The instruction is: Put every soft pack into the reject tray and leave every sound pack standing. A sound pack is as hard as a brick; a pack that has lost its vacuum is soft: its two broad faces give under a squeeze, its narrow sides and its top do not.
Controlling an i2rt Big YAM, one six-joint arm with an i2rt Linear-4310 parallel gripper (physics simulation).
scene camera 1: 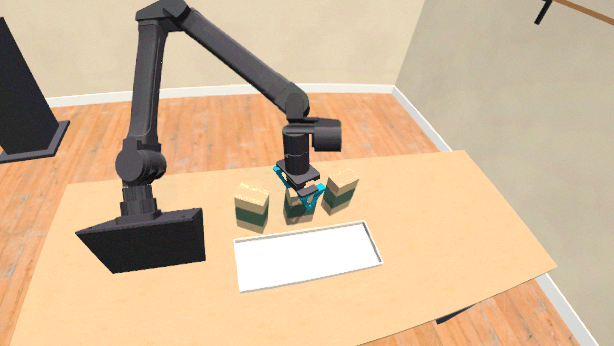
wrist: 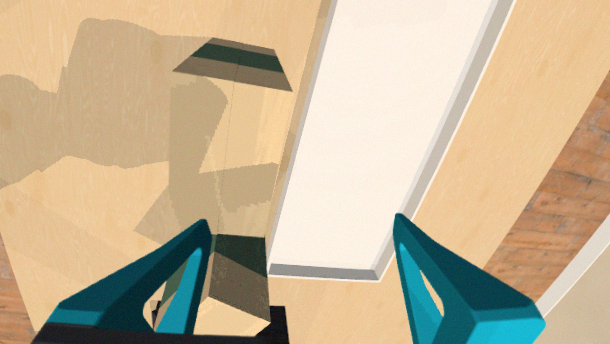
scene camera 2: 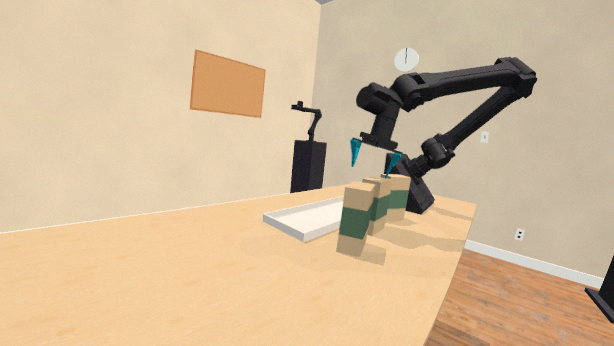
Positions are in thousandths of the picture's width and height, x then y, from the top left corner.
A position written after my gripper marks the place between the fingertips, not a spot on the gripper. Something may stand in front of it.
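Scene:
I see my gripper in scene camera 1 (488, 574), and a white reject tray is there with it in scene camera 1 (444, 756). My gripper shows in the wrist view (491, 656) too, while the white reject tray is visible in the wrist view (635, 275). Then there is my gripper in scene camera 2 (600, 499), and I find the white reject tray in scene camera 2 (498, 643).

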